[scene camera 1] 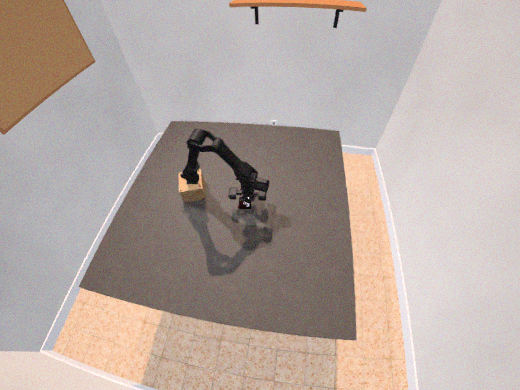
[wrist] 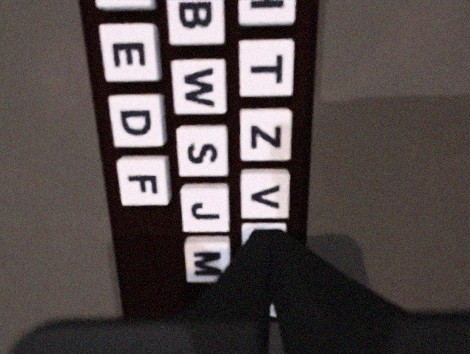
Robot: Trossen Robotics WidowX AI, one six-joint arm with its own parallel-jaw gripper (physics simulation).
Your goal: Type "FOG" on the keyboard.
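Frame: origin at the arm's base, x ahead, y right, z down, level; metres.
Where they show: gripper, between the fingertips: [scene camera 1: 248, 202] [wrist: 266, 241]; arm's base, origin of its link: [scene camera 1: 192, 179].
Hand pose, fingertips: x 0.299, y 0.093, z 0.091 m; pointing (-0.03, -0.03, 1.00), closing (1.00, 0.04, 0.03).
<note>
Each offset is from my fingertips to the centre of the thing. Level surfaces: height alone.
The keyboard @[dy -0.064, dx -0.017, dz +0.003 m] [scene camera 1: 241, 204] [wrist: 145, 240] is a dark red-black board with white letter keys, lying under the gripper. In the wrist view the F key @[dy -0.024, dx -0.037, dz -0.002 m] [wrist: 143, 181] is the lowest of the left column, below the D key @[dy -0.042, dx -0.036, dz -0.002 m] [wrist: 136, 121]. The V key @[dy -0.018, dx +0.000, dz -0.002 m] [wrist: 265, 194] and the M key @[dy +0.004, dx -0.019, dz -0.002 m] [wrist: 206, 260] are near the fingers. My gripper [scene camera 1: 247, 199] [wrist: 266, 241] is shut and empty. Its tips cover most of a key @[dy +0.001, dx -0.001, dz +0.002 m] [wrist: 249, 232] below V, whose letter is hidden; whether they touch it I cannot tell. No O or G letter is readable.
The arm stands on a wooden block [scene camera 1: 192, 194] at the left of the dark table top @[dz +0.011 m] [scene camera 1: 300, 280]. The arm's shadow falls in front of it. A wooden shelf [scene camera 1: 297, 5] is on the back wall, and a brown panel [scene camera 1: 40, 55] is at the upper left.
</note>
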